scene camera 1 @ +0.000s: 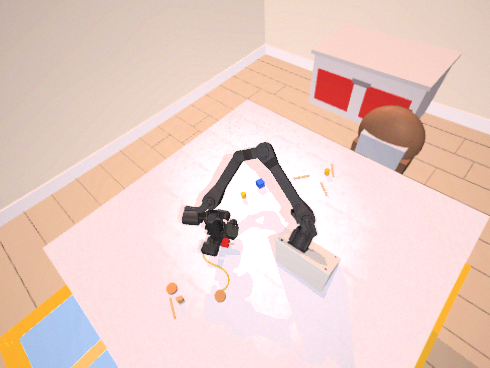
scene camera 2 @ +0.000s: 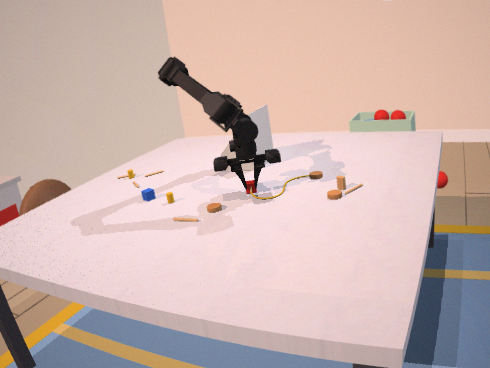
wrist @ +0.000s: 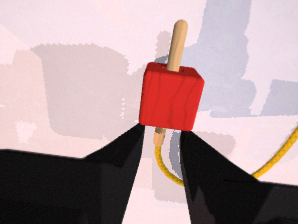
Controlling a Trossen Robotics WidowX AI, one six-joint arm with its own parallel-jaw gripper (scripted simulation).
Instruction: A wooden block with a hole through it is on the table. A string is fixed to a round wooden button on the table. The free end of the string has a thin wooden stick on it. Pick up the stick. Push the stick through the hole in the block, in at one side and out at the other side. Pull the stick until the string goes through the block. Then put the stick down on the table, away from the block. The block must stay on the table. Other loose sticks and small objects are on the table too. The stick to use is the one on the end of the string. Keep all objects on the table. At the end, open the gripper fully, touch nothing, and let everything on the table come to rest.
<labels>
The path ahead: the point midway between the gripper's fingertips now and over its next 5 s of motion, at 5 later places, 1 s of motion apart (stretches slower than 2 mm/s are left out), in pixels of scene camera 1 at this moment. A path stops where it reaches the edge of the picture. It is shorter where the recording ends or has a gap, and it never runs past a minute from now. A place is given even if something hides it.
My gripper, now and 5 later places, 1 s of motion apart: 219, 241; 217, 232; 226, 234; 228, 239; 228, 242; 231, 239
</labels>
